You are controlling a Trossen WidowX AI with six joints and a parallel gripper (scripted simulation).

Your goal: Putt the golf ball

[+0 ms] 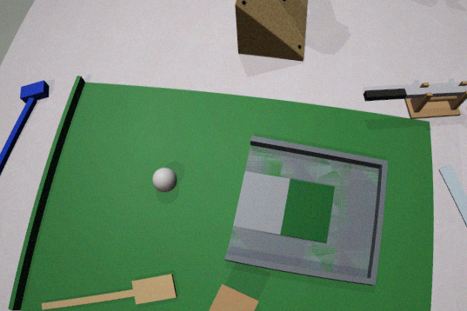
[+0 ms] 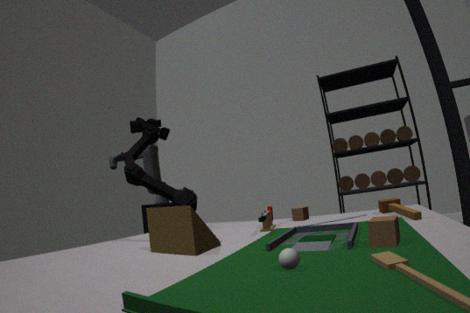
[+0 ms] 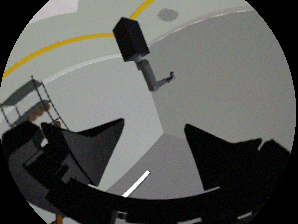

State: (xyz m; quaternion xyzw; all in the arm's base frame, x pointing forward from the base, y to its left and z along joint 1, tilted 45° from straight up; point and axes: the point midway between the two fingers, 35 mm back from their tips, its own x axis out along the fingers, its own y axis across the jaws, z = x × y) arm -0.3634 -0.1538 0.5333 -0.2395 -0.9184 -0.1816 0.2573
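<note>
The wooden stand is 600 mm ahead of my gripper tip, 520 mm below it and 70 mm to the left of it. The rest, counted from my gripper tip: white golf ball: 860 mm ahead, 530 mm below, 410 mm to the right; then pale strip: 850 mm ahead, 550 mm below, 180 mm to the left; then green mat: 900 mm ahead, 550 mm below, 280 mm to the right.
</note>
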